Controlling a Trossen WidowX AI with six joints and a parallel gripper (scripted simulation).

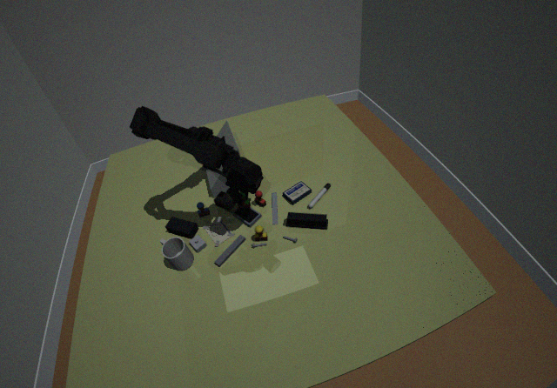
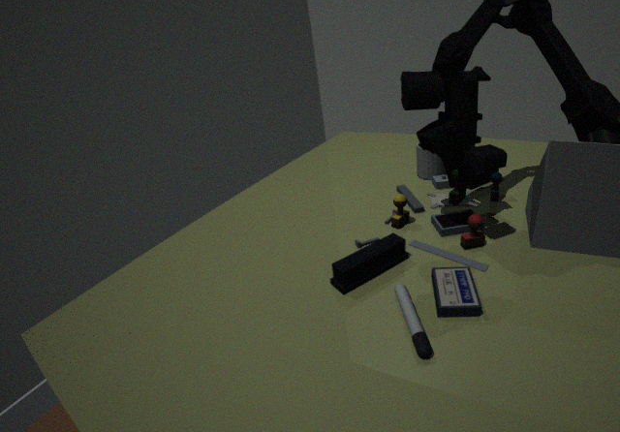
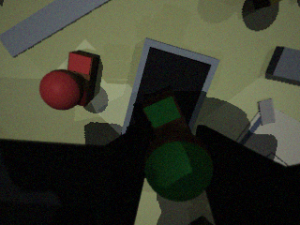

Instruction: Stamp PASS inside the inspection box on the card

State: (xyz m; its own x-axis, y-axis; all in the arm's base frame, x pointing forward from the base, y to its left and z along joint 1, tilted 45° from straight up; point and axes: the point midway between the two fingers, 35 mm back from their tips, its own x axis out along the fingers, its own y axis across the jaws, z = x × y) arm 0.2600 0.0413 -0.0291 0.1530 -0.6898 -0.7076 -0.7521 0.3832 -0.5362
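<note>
My gripper tip is now 8 cm above the dark ink pad. The rest, counted from my gripper tip: red-knobbed stamp (6 cm to the left, 6 cm below, 5 cm behind); then green-knobbed stamp (right at my gripper tip); then yellow-knobbed stamp (11 cm ahead, 6 cm below, 3 cm to the left).
</note>
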